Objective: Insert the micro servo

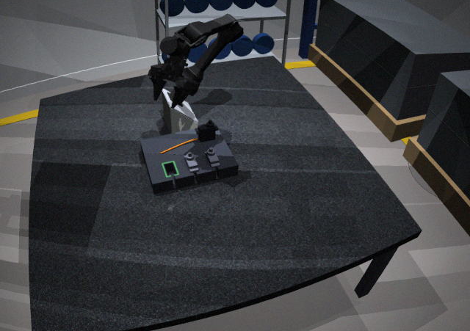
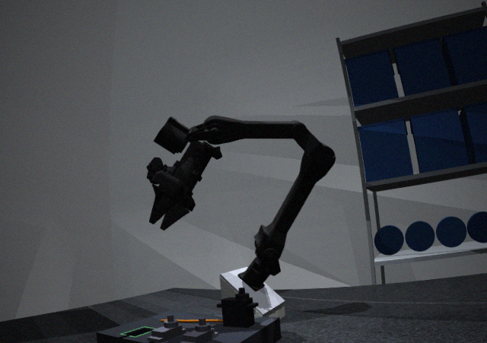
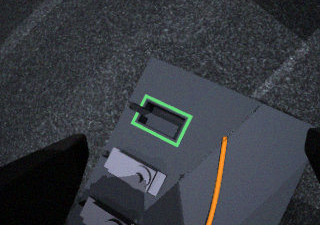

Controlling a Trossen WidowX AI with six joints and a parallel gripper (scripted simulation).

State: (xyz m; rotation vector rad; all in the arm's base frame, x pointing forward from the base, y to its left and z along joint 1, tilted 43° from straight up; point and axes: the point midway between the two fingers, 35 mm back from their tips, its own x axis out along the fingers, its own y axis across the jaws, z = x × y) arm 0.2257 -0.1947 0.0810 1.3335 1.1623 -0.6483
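The robot deck lies 3 cm behind my gripper tip, 7 cm to the left of it and 24 cm below it.
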